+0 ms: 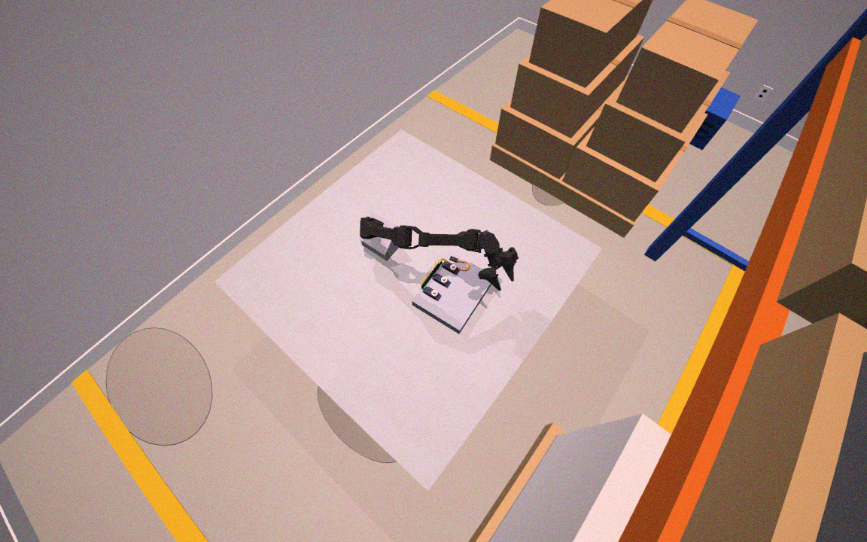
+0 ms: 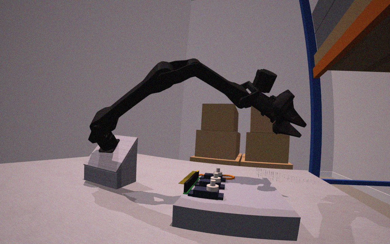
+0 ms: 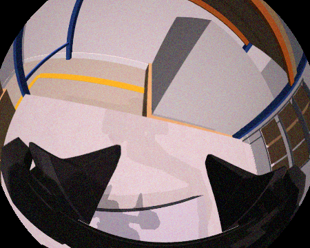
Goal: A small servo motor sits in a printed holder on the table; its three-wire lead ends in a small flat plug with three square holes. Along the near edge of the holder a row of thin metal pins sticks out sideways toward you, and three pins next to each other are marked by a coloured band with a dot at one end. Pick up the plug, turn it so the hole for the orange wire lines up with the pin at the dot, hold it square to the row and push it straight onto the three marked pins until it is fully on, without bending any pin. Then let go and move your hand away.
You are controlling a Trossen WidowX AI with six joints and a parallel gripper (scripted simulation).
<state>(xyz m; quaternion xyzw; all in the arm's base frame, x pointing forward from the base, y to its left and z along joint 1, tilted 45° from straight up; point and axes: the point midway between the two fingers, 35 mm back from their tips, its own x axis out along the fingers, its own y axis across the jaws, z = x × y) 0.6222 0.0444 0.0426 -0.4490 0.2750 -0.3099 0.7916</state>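
Right now the yellow band is 31 cm behind my gripper tip, 14 cm below it and 3 cm to the left of it. The rest, counted from my gripper tip: grey block: 19 cm below, 16 cm behind, 4 cm to the right.
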